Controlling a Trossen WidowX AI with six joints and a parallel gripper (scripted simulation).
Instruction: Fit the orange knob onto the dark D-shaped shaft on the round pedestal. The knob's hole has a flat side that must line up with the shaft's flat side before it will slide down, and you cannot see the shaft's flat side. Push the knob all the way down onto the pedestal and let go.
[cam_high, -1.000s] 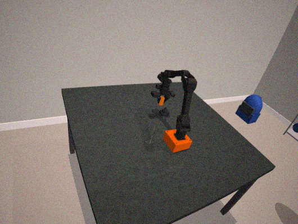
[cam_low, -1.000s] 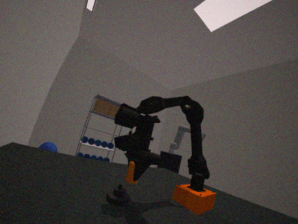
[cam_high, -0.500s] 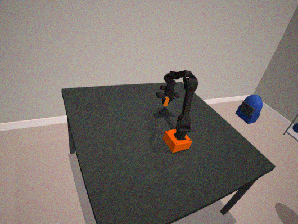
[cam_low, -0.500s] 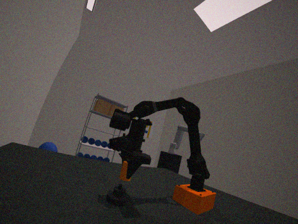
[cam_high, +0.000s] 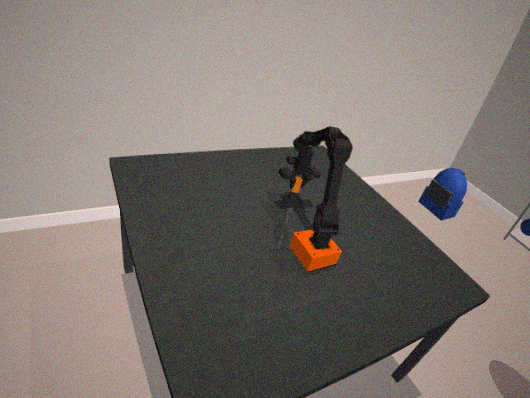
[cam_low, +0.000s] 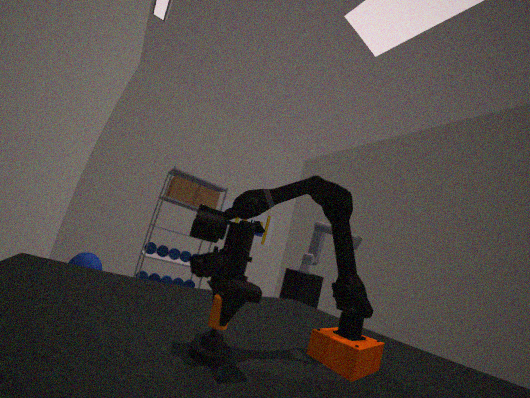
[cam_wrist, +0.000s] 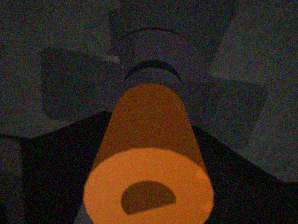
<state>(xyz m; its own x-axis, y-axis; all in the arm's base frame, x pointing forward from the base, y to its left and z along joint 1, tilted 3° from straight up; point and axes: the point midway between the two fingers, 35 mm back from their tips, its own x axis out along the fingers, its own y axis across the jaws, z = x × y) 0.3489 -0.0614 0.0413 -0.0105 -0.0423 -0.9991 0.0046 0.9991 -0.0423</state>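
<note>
Now: gripper tip 40 mm above the round pedestal. From my gripper tip the other things lie so: orange knob 20 mm above.
</note>
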